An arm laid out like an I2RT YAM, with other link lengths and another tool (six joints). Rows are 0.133 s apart.
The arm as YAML. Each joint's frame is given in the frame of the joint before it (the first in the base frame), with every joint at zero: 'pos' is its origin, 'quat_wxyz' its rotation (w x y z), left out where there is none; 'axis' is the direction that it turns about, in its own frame. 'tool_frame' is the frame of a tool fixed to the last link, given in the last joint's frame.
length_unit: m
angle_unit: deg
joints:
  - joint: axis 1
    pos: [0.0, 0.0, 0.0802]
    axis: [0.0, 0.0, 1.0]
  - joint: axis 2
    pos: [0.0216, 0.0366, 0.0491]
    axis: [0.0, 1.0, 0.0]
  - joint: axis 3
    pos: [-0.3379, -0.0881, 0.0]
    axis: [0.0, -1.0, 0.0]
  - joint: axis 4
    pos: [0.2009, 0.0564, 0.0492]
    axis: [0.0, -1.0, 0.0]
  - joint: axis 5
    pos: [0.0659, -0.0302, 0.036]
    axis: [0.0, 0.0, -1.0]
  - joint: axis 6
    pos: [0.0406, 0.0, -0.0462]
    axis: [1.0, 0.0, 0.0]
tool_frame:
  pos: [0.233, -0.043, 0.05]
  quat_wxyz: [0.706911, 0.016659, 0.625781, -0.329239]
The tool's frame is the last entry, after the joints.
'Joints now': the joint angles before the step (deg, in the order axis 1, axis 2, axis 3, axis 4, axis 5, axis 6). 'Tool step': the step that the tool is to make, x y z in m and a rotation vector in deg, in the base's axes. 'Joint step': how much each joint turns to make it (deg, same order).
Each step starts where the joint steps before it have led.
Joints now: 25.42, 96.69, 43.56, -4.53, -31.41, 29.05
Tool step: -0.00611, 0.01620, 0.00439, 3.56, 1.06, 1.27
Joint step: 0.07, 0.57, -0.77, 2.56, -3.73, 1.19
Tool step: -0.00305, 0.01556, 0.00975, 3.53, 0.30, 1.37
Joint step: -0.01, 0.24, -0.17, 2.21, -3.52, 0.92
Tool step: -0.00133, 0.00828, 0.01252, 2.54, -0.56, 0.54
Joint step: -0.07, -0.91, -0.34, 1.64, -2.01, 0.95
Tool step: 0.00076, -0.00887, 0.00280, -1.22, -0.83, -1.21
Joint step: -0.01, -1.75, -0.25, -1.23, 1.89, 0.08
